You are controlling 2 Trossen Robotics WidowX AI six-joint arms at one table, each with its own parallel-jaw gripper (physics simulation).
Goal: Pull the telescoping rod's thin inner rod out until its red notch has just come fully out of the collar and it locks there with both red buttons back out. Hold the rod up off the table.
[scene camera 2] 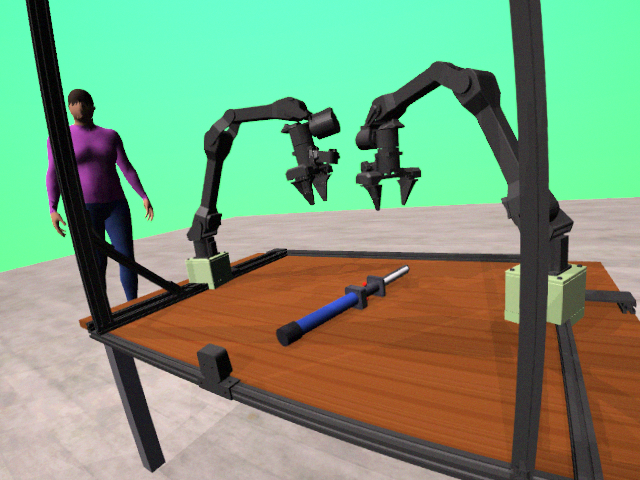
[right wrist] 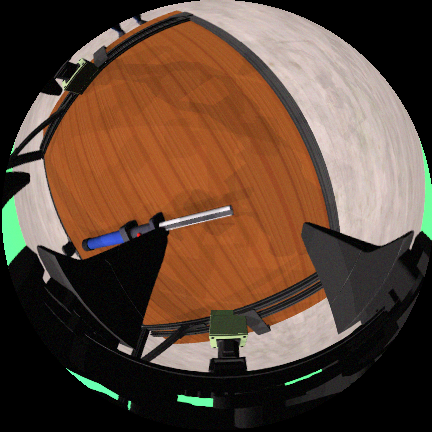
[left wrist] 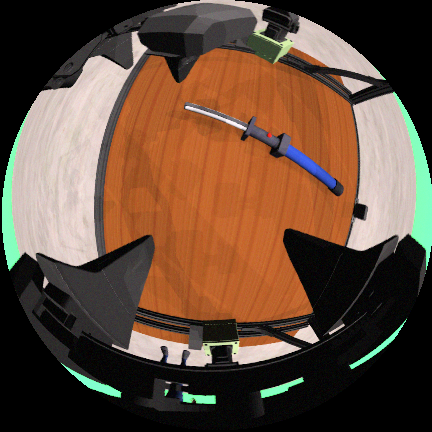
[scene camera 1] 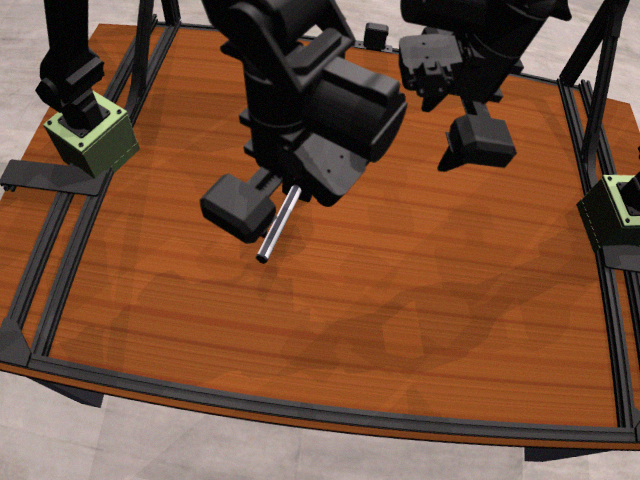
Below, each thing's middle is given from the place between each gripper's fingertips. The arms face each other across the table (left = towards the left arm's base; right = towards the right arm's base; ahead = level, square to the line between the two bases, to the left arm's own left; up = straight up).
My left hand is 110 mm past the thin silver inner rod (scene camera 1: 278, 225), 140 mm to the left of it and 200 mm above it. From my left hand the other things lie so: telescoping rod (scene camera 2: 355, 296) (120 mm behind, 140 mm to the right, 200 mm below).
I see the thin silver inner rod 210 mm behind my right hand, 10 mm to the left of it and 170 mm below it. Round my right hand: telescoping rod (220 mm behind, 20 mm to the left, 170 mm below).
